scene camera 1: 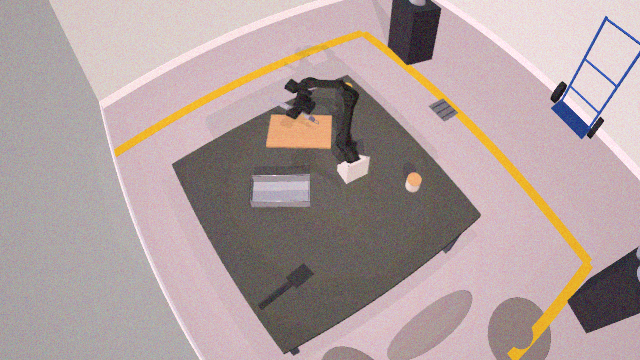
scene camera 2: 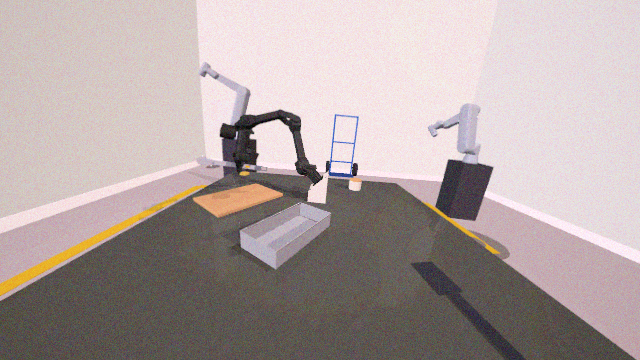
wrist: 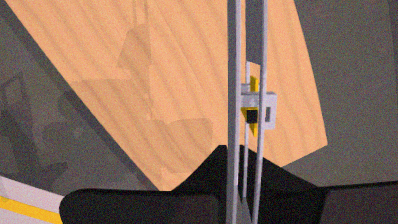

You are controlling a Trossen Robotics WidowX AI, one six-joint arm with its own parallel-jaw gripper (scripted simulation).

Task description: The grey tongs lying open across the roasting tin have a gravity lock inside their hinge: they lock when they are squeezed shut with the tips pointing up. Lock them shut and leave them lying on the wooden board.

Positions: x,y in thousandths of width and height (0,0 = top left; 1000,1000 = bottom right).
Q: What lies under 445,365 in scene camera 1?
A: A wooden board.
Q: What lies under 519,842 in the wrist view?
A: My gripper.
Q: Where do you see a roasting tin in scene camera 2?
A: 429,668
